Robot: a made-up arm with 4 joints.
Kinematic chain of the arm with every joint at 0, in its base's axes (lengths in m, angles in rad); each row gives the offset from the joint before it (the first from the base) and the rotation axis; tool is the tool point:
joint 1: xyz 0 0 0.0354 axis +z
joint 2: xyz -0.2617 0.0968 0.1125 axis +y
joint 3: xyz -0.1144 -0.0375 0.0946 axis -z
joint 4: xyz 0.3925 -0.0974 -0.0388 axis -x
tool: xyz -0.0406 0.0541 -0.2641
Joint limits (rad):
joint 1: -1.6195..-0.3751
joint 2: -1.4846..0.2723
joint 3: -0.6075..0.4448
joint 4: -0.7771..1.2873
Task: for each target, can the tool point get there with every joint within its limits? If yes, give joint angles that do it. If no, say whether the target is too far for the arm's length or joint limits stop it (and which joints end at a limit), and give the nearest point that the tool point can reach.
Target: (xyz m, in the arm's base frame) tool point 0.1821 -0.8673 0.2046
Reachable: no: joint limits stop it (at a limit: joint 1, joint 4) | nearest point -0.1159 -0.2523 0.1665 | short by 0.684 m
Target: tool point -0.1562 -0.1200 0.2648
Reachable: yes | joints -0.9296 -0.9849 -0.0235 0.8710
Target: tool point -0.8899 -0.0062 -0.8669
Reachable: no: too far | nearest point -0.3546 -0.0025 -0.0602 | short by 0.968 m
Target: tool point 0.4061 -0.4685 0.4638
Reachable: no: joint limits stop it (at a limit: joint 1, joint 3) | nearest point 0.1835 -0.0321 0.2746 | short by 0.525 m
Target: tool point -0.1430 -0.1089 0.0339
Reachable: yes | joints -0.8634 -0.4428 0.3115 0.3514
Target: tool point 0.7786 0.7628 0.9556
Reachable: no: too far | nearest point 0.2586 0.2533 0.2856 | short by 0.989 m
